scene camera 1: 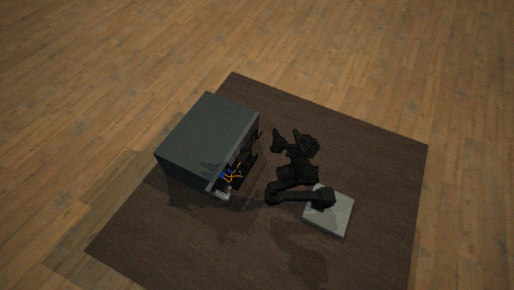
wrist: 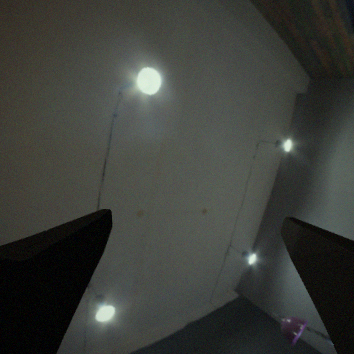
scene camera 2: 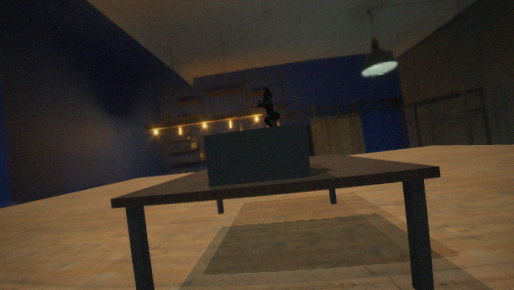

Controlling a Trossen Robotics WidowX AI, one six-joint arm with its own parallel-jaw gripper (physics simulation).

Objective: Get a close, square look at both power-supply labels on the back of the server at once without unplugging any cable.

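Places are measured from the arm's base along level axes (x ahead, y left, z up), in millimetres.
Where they show: gripper, fingertip midpoint: (scene camera 1: 283, 128) (wrist: 198, 222) (scene camera 2: 264, 89); arm's base, link origin: (scene camera 1: 318, 204).
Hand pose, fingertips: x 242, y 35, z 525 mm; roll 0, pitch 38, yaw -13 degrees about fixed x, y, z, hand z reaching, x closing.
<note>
Each offset is from my fingertips to the centre of the thing. "*": to the spot under its first point.
The server is a dark grey box (scene camera 1: 207, 132) (scene camera 2: 257, 155) on the table. Its open back faces the arm in scene camera 1; orange cables @[* dx +149, dy +96, dz -317 mm] (scene camera 1: 233, 176), a blue cable piece and dark parts show there. Scene camera 2 shows its closed side. The power-supply labels cannot be made out in the scene views and do not show in the wrist view. My gripper (scene camera 1: 286, 132) (scene camera 2: 266, 91) (wrist: 198, 222) is open and empty, raised above the table beyond the server's back. It points upward, and the wrist view shows the ceiling between the fingers.
The arm stands on a light grey base plate (scene camera 1: 340, 220) on the dark table (scene camera 1: 370, 165) (scene camera 2: 375, 179). A small pale piece @[* dx +176, dy +157, dz -411 mm] (scene camera 1: 222, 194) sticks out at the server's near back corner. Ceiling lamps (wrist: 149, 81) (scene camera 2: 380, 68) hang overhead.
</note>
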